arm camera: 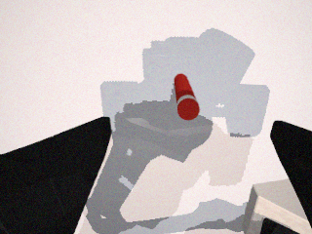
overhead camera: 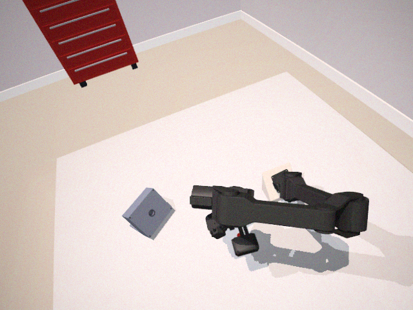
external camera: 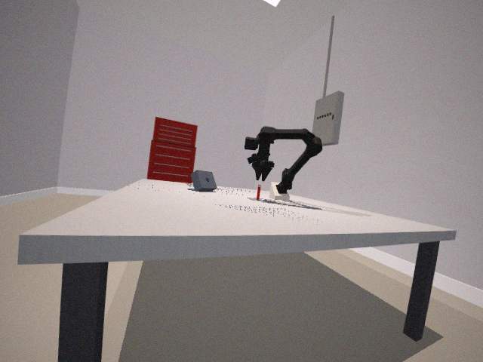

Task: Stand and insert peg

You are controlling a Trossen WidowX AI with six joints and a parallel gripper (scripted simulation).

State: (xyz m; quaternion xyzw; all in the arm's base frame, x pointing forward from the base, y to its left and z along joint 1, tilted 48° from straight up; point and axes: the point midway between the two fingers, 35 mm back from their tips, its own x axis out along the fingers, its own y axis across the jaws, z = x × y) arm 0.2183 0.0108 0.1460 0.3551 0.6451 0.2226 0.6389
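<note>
The red peg is 50 mm below my gripper tip. Also, from my gripper tip: grey-blue sloped panel: 250 mm ahead, 220 mm to the right, 50 mm below.
</note>
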